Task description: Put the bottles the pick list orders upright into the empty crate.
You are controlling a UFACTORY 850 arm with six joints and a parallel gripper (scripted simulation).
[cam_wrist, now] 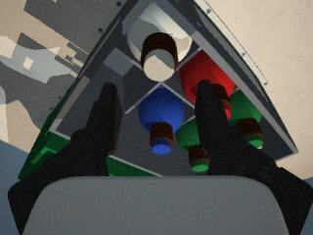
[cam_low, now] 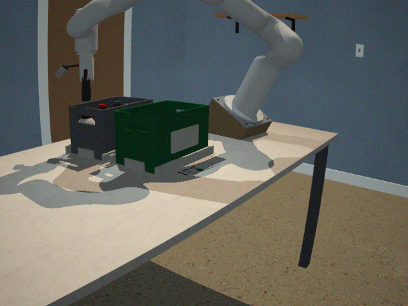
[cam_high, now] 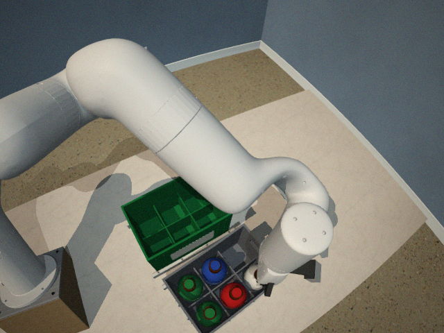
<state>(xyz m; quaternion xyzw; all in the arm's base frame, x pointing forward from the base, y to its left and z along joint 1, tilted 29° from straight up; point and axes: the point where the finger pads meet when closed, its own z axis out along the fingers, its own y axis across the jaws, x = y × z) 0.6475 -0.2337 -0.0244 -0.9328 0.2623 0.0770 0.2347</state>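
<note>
My gripper is now 120 mm above the whitish bottle. From my hand the other things lie so: grey crate (100 mm behind, 20 mm to the left, 130 mm below); red bottle (80 mm behind, 20 mm to the right, 120 mm below); blue bottle (100 mm behind, 70 mm to the left, 120 mm below).
</note>
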